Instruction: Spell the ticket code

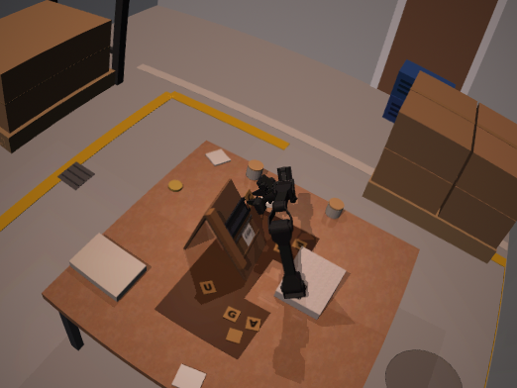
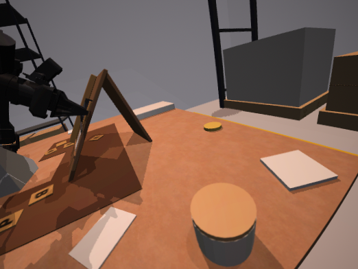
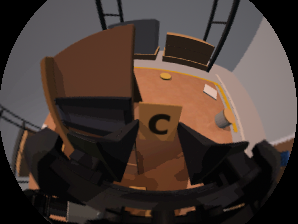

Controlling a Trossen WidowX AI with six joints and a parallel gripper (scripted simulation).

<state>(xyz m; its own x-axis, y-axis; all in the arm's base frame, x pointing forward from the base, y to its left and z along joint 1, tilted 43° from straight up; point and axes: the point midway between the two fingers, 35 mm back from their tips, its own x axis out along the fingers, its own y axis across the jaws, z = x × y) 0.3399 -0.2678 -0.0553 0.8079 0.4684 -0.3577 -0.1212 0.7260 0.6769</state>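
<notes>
My gripper tip is 110 mm to the right of the white ticket, 80 mm above it and 70 mm past it. Also, from my gripper tip: dark mat (220 mm to the left, 180 mm below, 170 mm behind); yellow disc (390 mm ahead, 170 mm below, 20 mm to the right); white card (230 mm to the right, 180 mm below, 30 mm behind).
</notes>
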